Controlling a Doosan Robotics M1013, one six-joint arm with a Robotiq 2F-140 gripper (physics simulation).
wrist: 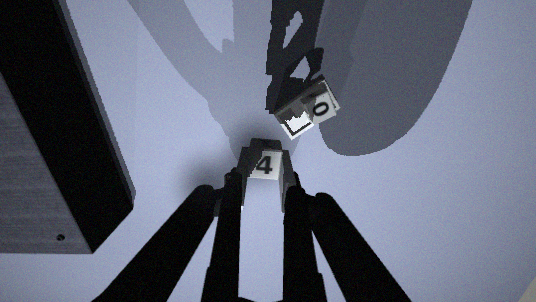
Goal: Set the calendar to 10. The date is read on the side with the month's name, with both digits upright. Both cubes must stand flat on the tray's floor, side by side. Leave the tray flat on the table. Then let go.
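My gripper (264,160) is shut on a cube (265,164) near the centre of the wrist view. A black 4 shows upright on the cube's white face, partly in shadow, and its top is dark. The small tray (292,136) lies turned at an angle, a little above and right of the held cube in the view, apart from it. A second cube (320,109) with a tilted 0 is at the tray's right end. The tray's left end is brightly lit and shows no cube. The month's name cannot be read. The held cube's underside is hidden.
A large dark box-like object (80,150) with a grey, grained face fills the left side. A small beige corner (529,294) shows at the bottom right. Shadows of the arm and gripper fall across the pale blue-grey table (425,215) and over part of the tray.
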